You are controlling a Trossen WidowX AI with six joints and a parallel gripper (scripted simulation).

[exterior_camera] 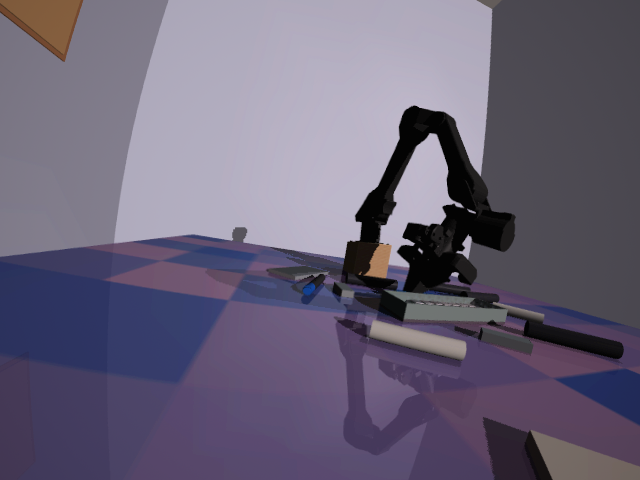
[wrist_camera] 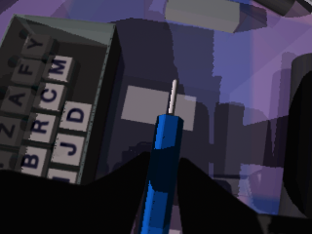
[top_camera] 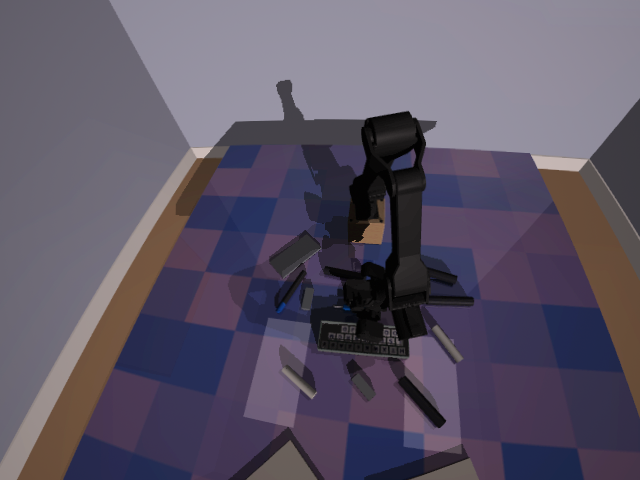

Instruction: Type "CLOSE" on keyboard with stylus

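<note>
The small grey block lies 19 cm ahead of my gripper tip and 2 cm to the left of it. Round my gripper tip: grey slab 17 cm to the right, 17 cm behind, 1 cm below; blue-tipped pen 19 cm to the right, 3 cm behind; blue stylus 1 cm to the right.
</note>
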